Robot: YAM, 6 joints.
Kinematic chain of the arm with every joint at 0, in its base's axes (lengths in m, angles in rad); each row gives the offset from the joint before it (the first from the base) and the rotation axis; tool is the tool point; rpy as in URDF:
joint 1: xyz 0 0 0.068 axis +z
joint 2: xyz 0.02 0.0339 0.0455 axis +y
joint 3: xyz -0.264 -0.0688 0 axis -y
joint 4: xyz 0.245 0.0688 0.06 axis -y
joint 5: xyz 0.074 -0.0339 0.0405 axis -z
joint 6: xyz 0.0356 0 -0.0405 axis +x
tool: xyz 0 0 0 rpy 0 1.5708 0
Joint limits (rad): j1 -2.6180..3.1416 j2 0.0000..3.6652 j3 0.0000..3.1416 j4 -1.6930..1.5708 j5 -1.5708..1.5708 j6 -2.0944..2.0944
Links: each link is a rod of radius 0.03 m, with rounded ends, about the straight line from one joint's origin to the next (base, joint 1, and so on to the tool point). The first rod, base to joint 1, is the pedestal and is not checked.
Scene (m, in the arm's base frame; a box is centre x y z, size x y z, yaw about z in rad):
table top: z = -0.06
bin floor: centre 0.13 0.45 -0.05 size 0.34 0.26 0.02 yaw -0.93
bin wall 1: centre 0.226 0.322 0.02 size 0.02 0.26 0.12 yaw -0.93
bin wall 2: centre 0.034 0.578 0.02 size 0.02 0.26 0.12 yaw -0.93
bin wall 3: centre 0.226 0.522 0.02 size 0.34 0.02 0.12 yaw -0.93
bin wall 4: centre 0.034 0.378 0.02 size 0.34 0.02 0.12 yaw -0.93
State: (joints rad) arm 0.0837 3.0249 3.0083 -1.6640 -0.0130 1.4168
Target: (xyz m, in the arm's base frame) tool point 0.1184 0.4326 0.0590
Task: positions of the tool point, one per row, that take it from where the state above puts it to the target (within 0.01 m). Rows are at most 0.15 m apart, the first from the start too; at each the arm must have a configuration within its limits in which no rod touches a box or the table.
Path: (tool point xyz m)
1: 0.4815 0.1639 0.1082
2: 0.4187 0.2695 0.1248
3: 0.3319 0.3527 0.1407
4: 0.2289 0.4080 0.1556
5: 0.1184 0.4326 0.1694
6: 0.1184 0.4326 0.0590

